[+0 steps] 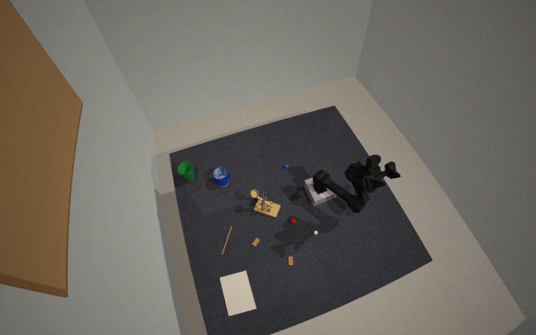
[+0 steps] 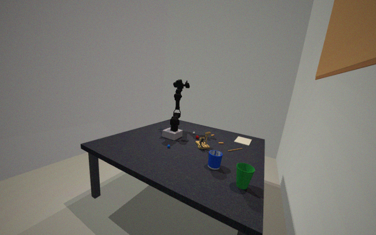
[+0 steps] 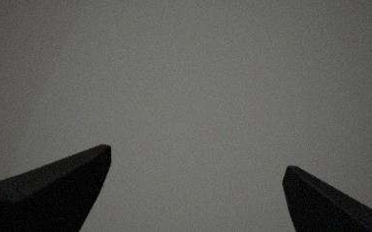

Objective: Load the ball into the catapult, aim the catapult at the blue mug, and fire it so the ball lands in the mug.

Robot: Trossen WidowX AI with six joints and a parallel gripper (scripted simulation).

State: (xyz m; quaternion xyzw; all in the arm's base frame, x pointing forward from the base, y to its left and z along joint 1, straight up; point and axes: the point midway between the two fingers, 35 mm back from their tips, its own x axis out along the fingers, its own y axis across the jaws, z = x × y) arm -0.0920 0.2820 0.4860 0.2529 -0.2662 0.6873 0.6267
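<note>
My gripper tip is 500 mm above the wooden catapult, 440 mm short of it and 380 mm to the left of it. From my gripper tip the other things lie so: white ball (570 mm below, 230 mm ahead, 90 mm to the right); then blue ball (570 mm below, 560 mm to the right, 200 mm ahead); then red ball (560 mm below, 320 mm ahead, 200 mm to the right).
</note>
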